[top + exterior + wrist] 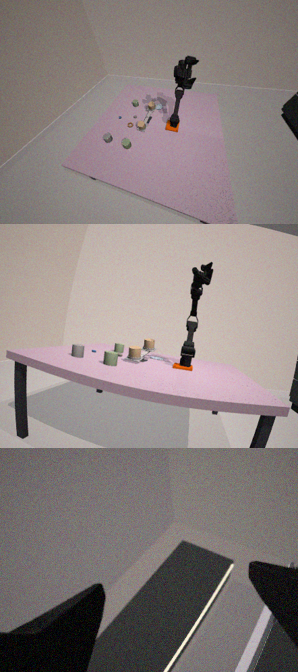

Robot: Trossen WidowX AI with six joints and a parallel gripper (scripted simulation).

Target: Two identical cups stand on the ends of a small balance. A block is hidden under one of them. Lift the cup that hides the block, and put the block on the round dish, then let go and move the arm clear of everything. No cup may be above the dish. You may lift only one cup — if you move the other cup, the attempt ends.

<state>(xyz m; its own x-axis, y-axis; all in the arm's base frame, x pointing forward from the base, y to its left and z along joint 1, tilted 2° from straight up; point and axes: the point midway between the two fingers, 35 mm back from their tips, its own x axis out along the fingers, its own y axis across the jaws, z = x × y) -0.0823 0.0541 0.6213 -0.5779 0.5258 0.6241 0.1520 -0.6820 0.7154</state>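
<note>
Now: the cup 380 mm ahead of my gripper tip, 100 mm to the left of it and 590 mm below it. Also, from my gripper tip: balance: 400 mm ahead, 60 mm to the right, 620 mm below; round pale blue dish: 370 mm ahead, 290 mm to the right, 650 mm below; grey block: 380 mm ahead, 80 mm to the left, 610 mm below.
</note>
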